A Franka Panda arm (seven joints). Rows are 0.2 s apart.
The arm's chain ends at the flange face. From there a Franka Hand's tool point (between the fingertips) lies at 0.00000 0.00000 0.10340 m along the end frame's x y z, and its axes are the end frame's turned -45 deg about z.
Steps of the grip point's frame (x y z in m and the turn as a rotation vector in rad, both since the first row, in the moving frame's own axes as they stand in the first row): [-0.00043, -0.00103, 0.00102, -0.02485, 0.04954, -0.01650]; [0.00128, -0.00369, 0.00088, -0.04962, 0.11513, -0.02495]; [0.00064, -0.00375, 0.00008, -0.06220, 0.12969, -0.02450]
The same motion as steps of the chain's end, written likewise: [-0.00645, 0.00142, 0.00118, 0.01746, 0.05260, -0.01650]; [-0.01366, 0.00141, 0.00169, 0.04632, 0.11650, -0.02495]; [-0.01612, 0.00198, 0.00115, 0.04772, 0.13569, -0.02450]
